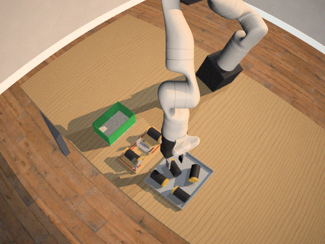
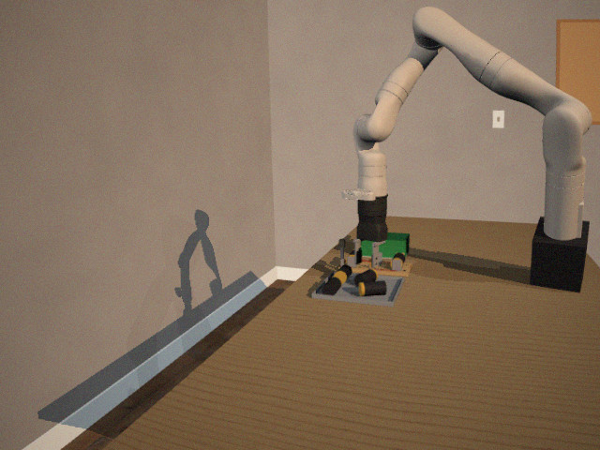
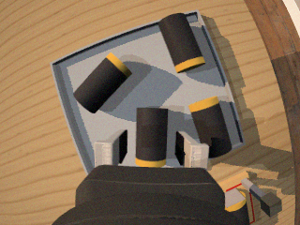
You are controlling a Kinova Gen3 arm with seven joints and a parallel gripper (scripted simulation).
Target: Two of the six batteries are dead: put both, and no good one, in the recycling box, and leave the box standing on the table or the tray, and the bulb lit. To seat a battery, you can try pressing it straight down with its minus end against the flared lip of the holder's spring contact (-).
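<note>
The grey tray lies 4 cm to the left of my hand and 7 cm below it. Round my hand: green recycling box (5 cm ahead, 30 cm to the right, 6 cm below).
</note>
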